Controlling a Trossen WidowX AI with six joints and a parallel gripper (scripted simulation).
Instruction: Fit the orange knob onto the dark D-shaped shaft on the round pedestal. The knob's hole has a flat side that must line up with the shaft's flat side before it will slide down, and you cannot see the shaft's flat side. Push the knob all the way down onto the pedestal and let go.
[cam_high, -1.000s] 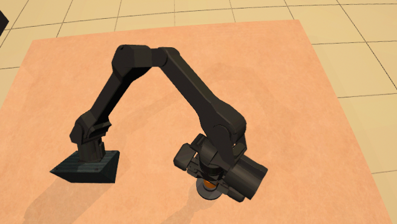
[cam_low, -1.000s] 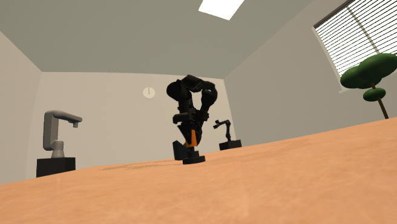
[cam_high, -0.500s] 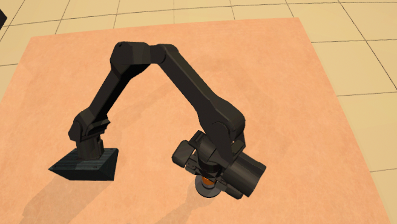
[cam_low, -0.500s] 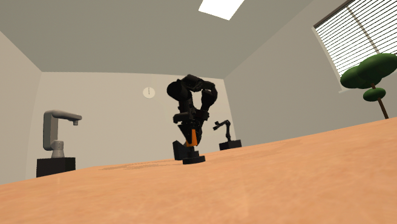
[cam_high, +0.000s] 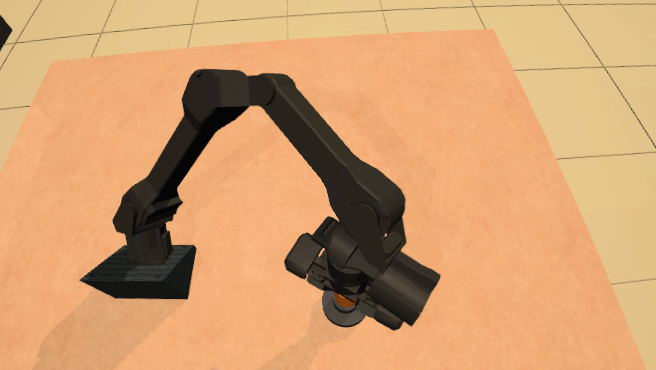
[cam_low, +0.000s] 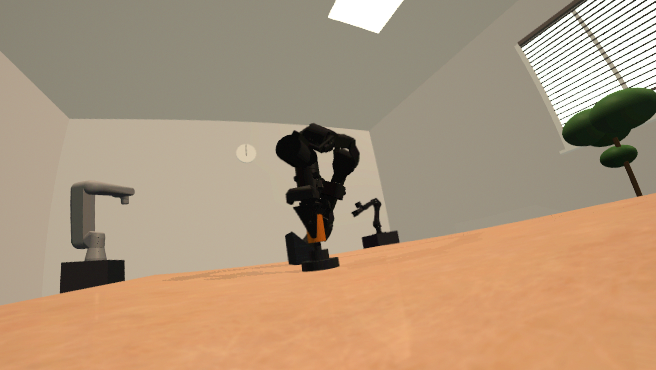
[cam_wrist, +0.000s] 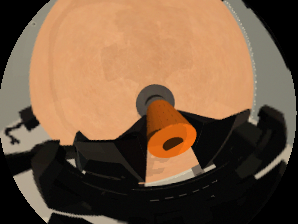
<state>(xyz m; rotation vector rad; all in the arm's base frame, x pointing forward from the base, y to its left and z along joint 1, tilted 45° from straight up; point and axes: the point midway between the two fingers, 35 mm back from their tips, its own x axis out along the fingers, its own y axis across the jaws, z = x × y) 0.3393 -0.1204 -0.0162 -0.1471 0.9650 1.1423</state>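
Right now the orange knob is 2 cm above my gripper tip. The rest, counted from my gripper tip: dark round pedestal: 4 cm below.
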